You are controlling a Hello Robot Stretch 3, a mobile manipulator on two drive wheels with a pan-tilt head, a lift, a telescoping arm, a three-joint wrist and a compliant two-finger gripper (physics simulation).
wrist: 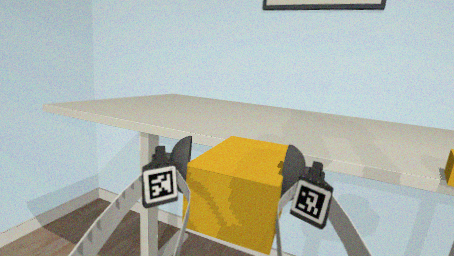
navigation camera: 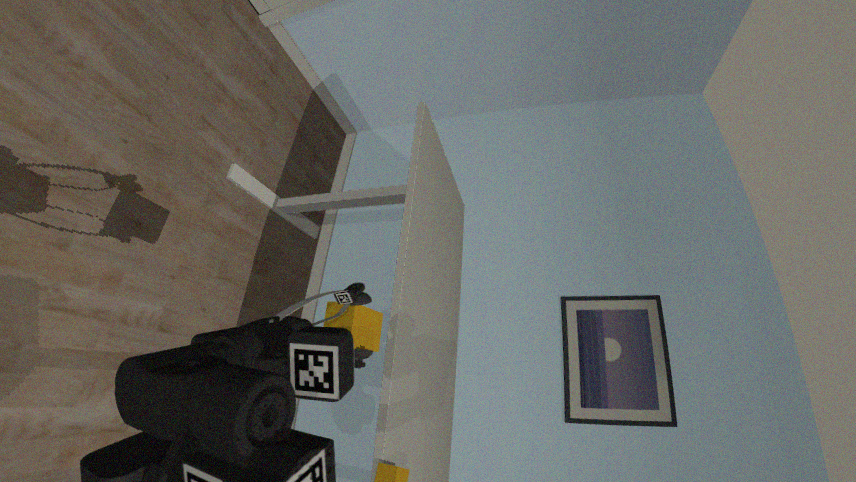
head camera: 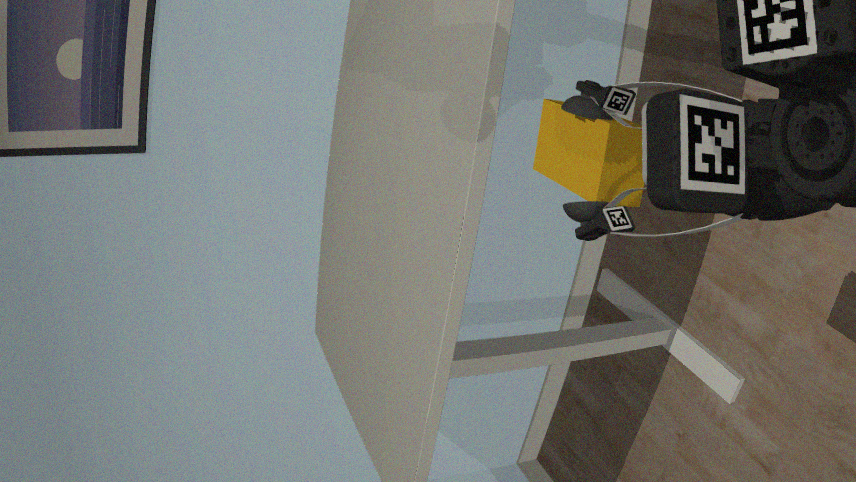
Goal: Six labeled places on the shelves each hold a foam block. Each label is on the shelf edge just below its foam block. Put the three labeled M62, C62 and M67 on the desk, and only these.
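Places are measured from the robot's base along level axes (x ahead, y left, z up), in millimetres.
Where they show: gripper, between the fingertips: (wrist: 239, 159) (navigation camera: 364, 324) (head camera: 573, 156).
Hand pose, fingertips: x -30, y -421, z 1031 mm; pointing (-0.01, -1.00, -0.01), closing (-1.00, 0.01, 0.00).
Observation:
Each offset is from my fingertips to the centre of the thing. "*": to the spot under its first point. Level surfaces: height alone.
A yellow foam block @[7 mm back, 0 mm left, 17 mm down] (head camera: 566, 152) (navigation camera: 366, 329) (wrist: 230, 205) is between the two fingers of my gripper (head camera: 579, 158) (navigation camera: 362, 325) (wrist: 239, 159), which is shut on it. The pale desk @[81 mm down] (head camera: 395, 209) (navigation camera: 434, 239) (wrist: 150, 112) stands beyond the gripper; the held block is off its long front edge, not over its top. A second yellow block @[* 363 mm back, 182 mm right, 44 mm down] (navigation camera: 392, 473) (wrist: 451, 170) is on the desk, cut off by the bottom of the navigation view and by the right edge of the wrist view. The shelves and their labels do not show, and no label shows on the held block.
A desk leg @[* 399 mm ahead, 834 mm right, 601 mm down] (head camera: 563, 347) (navigation camera: 341, 198) (wrist: 149, 200) goes down to a foot bar (head camera: 703, 362) (navigation camera: 251, 184) on the wood floor. A light blue wall is behind the desk, with a framed picture (head camera: 74, 71) (navigation camera: 616, 359) (wrist: 325, 6) above it.

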